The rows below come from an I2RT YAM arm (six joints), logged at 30 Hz.
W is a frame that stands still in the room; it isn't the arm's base.
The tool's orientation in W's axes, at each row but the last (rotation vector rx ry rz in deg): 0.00, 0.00, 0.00; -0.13, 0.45, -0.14; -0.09, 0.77, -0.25; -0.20, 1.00, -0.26; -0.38, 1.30, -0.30; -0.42, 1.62, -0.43; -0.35, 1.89, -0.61; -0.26, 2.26, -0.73; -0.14, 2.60, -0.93; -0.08, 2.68, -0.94
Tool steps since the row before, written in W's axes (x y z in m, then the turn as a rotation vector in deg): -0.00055, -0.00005, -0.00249, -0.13, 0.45, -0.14; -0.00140, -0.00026, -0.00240, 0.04, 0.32, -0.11; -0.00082, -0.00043, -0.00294, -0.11, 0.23, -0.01; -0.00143, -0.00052, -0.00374, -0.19, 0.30, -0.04; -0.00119, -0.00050, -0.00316, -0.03, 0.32, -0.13; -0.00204, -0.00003, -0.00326, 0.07, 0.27, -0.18; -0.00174, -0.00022, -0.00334, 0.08, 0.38, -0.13; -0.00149, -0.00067, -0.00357, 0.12, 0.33, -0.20; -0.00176, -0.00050, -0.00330, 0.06, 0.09, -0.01; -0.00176, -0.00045, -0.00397, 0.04, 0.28, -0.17
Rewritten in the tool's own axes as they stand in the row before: -0.00055, -0.00005, -0.00249, -0.13, 0.45, -0.14; -0.00138, -0.00026, -0.00241, 0.04, 0.32, -0.11; -0.00078, -0.00043, -0.00295, -0.11, 0.23, -0.01; -0.00136, -0.00051, -0.00377, -0.19, 0.30, -0.04; -0.00112, -0.00048, -0.00319, -0.03, 0.32, -0.13; -0.00195, -0.00002, -0.00332, 0.07, 0.27, -0.18; -0.00163, -0.00022, -0.00340, 0.08, 0.38, -0.13; -0.00134, -0.00067, -0.00363, 0.12, 0.33, -0.19; -0.00160, -0.00052, -0.00338, 0.06, 0.09, -0.01; -0.00156, -0.00047, -0.00405, 0.04, 0.28, -0.17
